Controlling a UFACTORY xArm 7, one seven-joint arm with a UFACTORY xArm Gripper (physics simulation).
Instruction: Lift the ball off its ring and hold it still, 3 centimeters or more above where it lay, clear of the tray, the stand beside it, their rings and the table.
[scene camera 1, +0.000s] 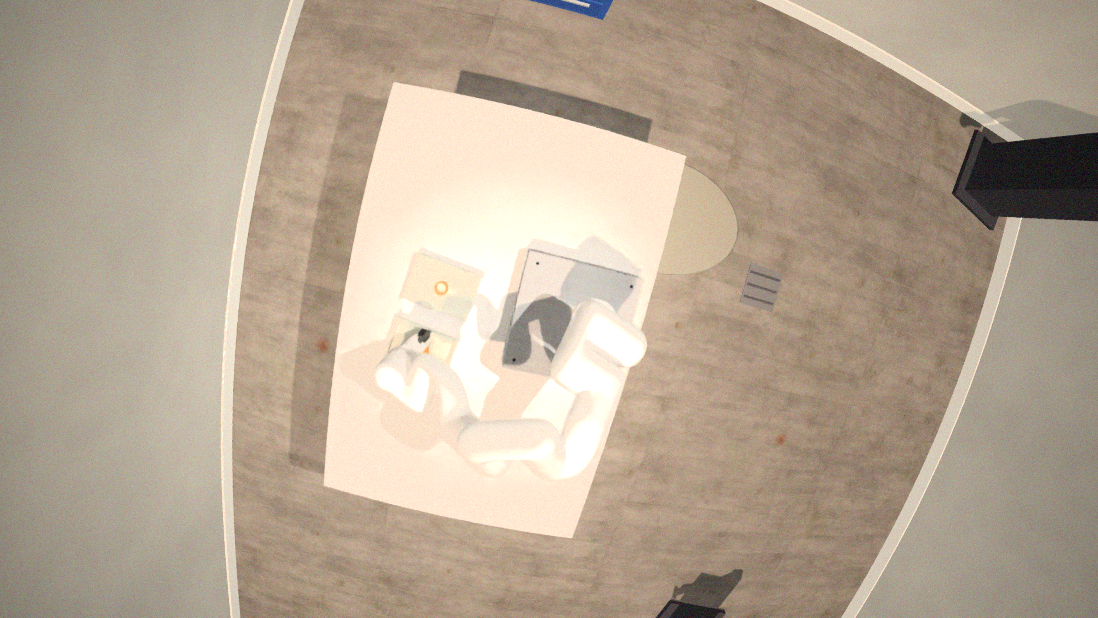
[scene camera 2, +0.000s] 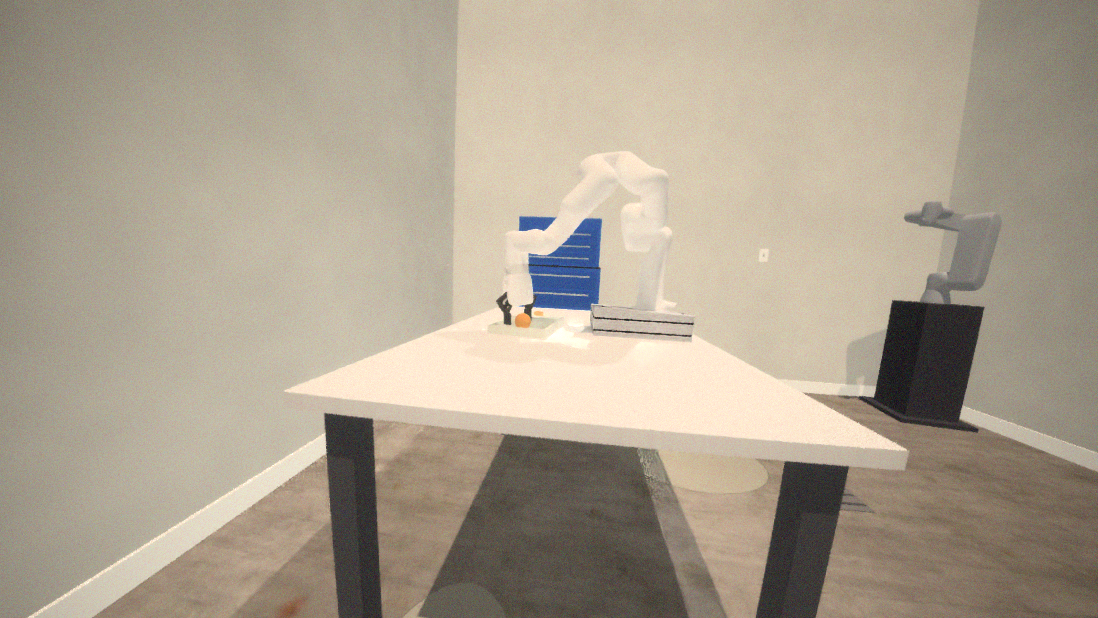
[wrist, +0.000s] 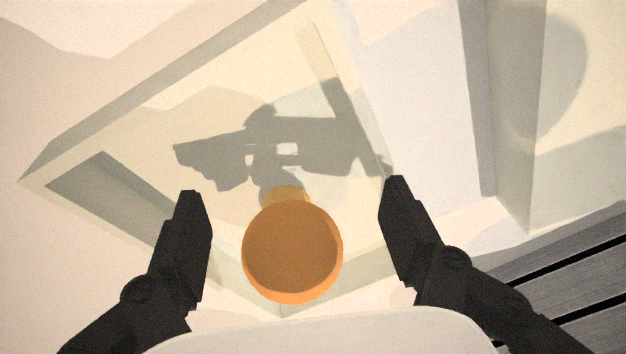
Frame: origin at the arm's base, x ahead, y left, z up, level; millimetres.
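Where they show: gripper, fingertip midpoint: (scene camera 2: 518, 322) (wrist: 296, 203); arm's base, link origin: (scene camera 2: 648, 309).
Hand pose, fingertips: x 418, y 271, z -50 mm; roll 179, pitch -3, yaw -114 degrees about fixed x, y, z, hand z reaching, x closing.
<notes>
Each offset is from my fingertips to the top centre of the thing. "pt": to the spot under its first point. Level surfaces: height alone.
The orange ball {dy +14, dx -23, dz +35 mm} (scene camera 1: 427, 350) (scene camera 2: 523, 320) (wrist: 292, 252) rests on its small orange ring {pt dy +8, dx -10, dz -20 mm} (wrist: 286, 192) in the pale, low-walled tray {dy +14, dx -23, dz -1 mm} (scene camera 2: 508, 331) (wrist: 150, 89). The ring is mostly hidden beneath the ball. My gripper (scene camera 2: 517, 317) (wrist: 296, 203) is open and empty. Its black fingers stand on either side of the ball with a gap on both sides, their tips low near ball height in scene camera 2. In scene camera 1 the arm hides much of the gripper and tray. The neighbouring pale stand (scene camera 1: 421, 270) (wrist: 515, 100) bears another orange ring {pt dy -165, dx +2, dz +16 mm} (scene camera 1: 435, 290).
A pale block-like strip {pt dy -113, dx -28, dz +6 mm} (scene camera 1: 434, 317) shows between the tray and the stand in scene camera 1. A grey slatted box (scene camera 1: 572, 264) (scene camera 2: 641, 322) (wrist: 565, 270) stands to the right of them on the white table {dz -29 mm} (scene camera 1: 461, 153) (scene camera 2: 583, 391). My arm (scene camera 1: 507, 441) (scene camera 2: 576, 201) arches over the table.
</notes>
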